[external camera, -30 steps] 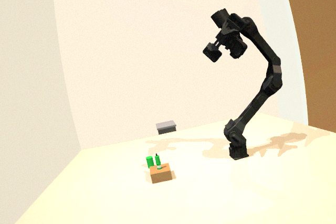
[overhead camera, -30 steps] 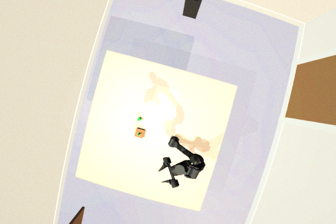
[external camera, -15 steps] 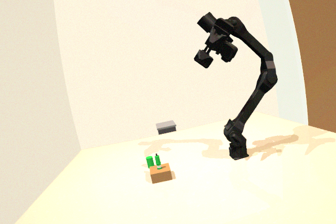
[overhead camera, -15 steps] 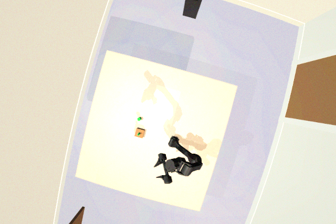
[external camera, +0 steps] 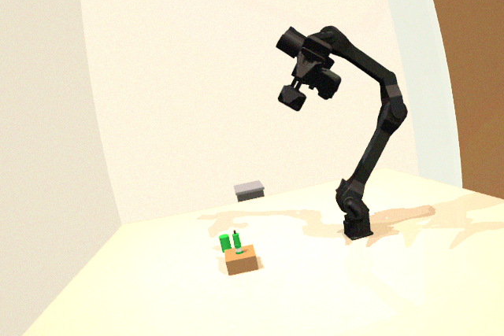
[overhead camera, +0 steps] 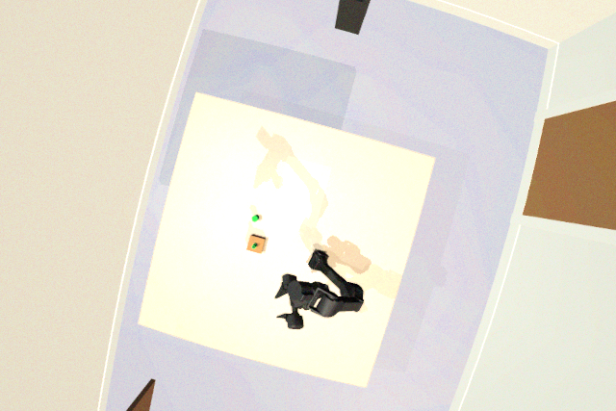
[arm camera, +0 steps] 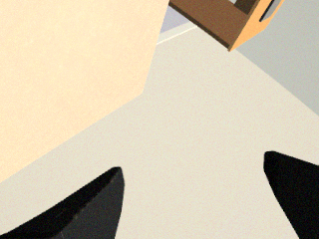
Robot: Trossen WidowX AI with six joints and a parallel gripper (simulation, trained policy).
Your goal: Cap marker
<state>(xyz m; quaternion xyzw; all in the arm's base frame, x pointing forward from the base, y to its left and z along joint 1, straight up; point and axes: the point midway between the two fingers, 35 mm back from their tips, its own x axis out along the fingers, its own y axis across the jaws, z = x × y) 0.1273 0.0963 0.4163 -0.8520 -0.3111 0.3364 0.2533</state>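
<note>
The green cap is 21 cm ahead of my gripper tip, 23 cm to the right of it and 38 cm below it. From my gripper tip the other things lie so: holder block: 18 cm ahead, 10 cm to the right, 38 cm below.
</note>
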